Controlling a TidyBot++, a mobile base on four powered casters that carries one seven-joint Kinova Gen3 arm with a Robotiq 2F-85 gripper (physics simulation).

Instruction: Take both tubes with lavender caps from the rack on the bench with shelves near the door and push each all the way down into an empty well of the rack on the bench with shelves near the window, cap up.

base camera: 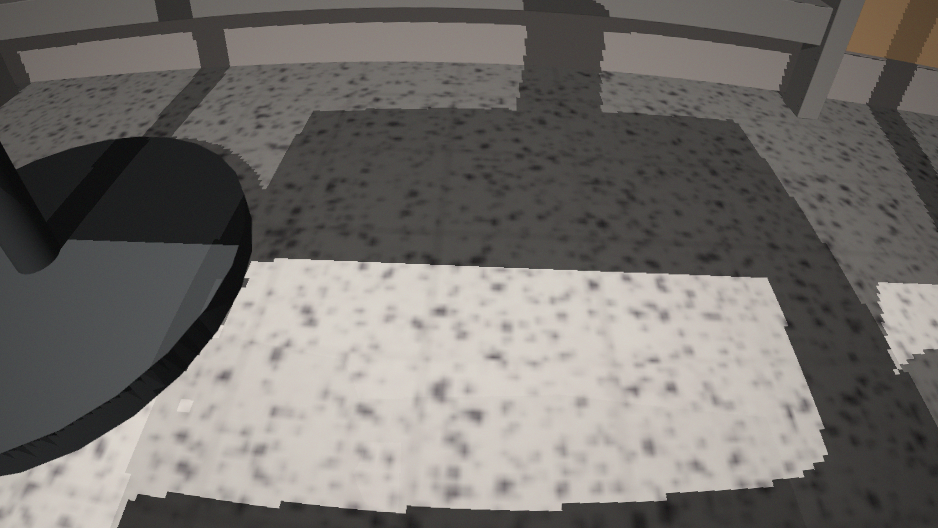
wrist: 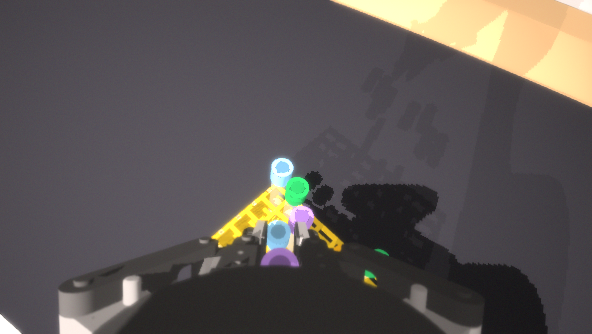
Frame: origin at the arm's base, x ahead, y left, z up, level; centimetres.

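Seen in the pictures: gripper, fingertip midpoint: (wrist: pixel 280 235).
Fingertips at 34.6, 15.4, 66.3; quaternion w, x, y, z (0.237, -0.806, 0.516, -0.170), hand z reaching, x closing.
A point is followed by its place in that frame, as x, y, z.
My gripper (wrist: pixel 280 235) {34.6, 15.4, 66.3} is shut on a tube with a lavender cap (wrist: pixel 280 258) {32.6, 14.6, 69.7}, whose cap shows at the bottom between the fingers; the body of the tube is hidden. Below it, partly covered by the gripper, is a yellow rack (wrist: pixel 240 220) {36.7, 20.6, 56.9}. Another lavender-capped tube (wrist: pixel 301 216) {37.4, 14.9, 63.7} stands in this rack, just beyond the right fingertip. A blue-capped tube (wrist: pixel 278 232) {35.4, 15.9, 63.6} shows between the fingertips. A green-capped tube (wrist: pixel 297 188) {39.5, 16.2, 63.6} and a light blue-capped tube (wrist: pixel 282 168) {40.6, 18.1, 63.7} stand at the rack's far corner. I cannot tell which bench this is.
The rack is on a dark bench top (wrist: pixel 150 100) {48.3, 44.5, 51.7}; an orange-tan surface (wrist: pixel 540 55) {93.9, -14.2, 55.8} lies beyond its edge. A green cap (wrist: pixel 381 252) {37.6, 8.2, 63.6} shows beside the right finger. In the base view, a dark round base with a pole (base camera: pixel 118 295) {39.9, 29.5, -36.7} stands at the left, and pale rails (base camera: pixel 367 14) {94.3, 12.8, -31.5} run across the back.
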